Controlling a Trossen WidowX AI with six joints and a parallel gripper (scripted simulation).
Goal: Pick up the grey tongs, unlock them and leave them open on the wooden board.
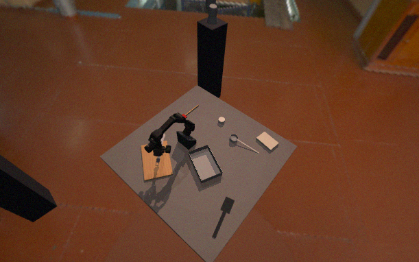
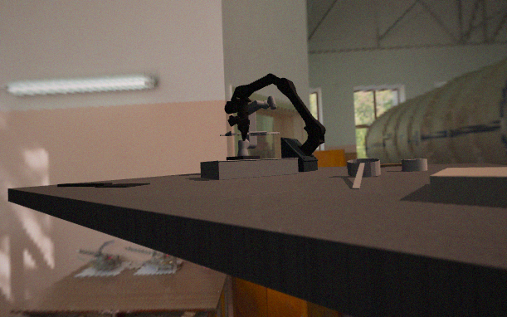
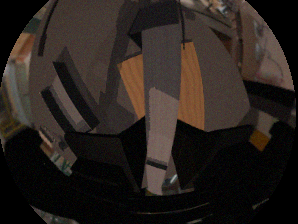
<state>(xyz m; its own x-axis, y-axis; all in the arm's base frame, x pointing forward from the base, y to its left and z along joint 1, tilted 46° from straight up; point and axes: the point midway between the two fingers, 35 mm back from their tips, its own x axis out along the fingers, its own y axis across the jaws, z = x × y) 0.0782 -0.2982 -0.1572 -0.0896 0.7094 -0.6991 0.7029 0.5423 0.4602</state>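
Now: the wooden board 70 mm behind my gripper tip, 20 mm to the right of it and 160 mm below it. Also, from my gripper tip: beige block 470 mm ahead, 880 mm to the left, 150 mm below; then black spatula 670 mm ahead, 80 mm to the left, 160 mm below; then roasting tin 250 mm ahead, 270 mm to the left, 140 mm below.
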